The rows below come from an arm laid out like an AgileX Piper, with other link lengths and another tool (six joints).
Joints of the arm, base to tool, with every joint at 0 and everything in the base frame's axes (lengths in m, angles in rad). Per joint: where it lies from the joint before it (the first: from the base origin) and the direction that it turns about. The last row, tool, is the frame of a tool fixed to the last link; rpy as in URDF.
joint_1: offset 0.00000 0.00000 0.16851 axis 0 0 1
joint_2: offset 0.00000 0.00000 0.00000 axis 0 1 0
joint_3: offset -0.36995 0.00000 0.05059 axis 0 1 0
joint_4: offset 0.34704 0.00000 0.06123 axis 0.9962 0 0.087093
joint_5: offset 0.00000 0.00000 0.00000 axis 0 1 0
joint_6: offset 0.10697 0.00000 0.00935 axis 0.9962 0 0.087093
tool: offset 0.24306 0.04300 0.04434 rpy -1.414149 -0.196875 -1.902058
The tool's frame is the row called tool.
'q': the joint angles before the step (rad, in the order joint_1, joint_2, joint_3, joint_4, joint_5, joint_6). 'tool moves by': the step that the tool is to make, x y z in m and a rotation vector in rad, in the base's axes. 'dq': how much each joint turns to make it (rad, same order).
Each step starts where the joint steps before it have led.
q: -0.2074 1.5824 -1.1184 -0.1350 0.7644 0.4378
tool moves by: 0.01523 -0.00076 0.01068 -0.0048 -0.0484 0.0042
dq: 0.0000 0.0000 -0.0045 0.0033 -0.0442 0.0001
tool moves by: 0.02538 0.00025 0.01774 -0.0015 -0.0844 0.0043
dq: -0.0001 0.0019 -0.0033 0.0127 -0.0821 0.0007
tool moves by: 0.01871 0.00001 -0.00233 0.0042 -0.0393 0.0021
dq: 0.0001 0.0292 -0.0020 0.0092 -0.0651 0.0017
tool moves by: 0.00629 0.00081 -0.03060 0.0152 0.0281 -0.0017
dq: -0.0001 0.0581 0.0000 0.0079 -0.0276 0.0012
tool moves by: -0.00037 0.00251 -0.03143 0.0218 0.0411 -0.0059
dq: 0.0000 0.0520 0.0000 0.0142 -0.0073 0.0000
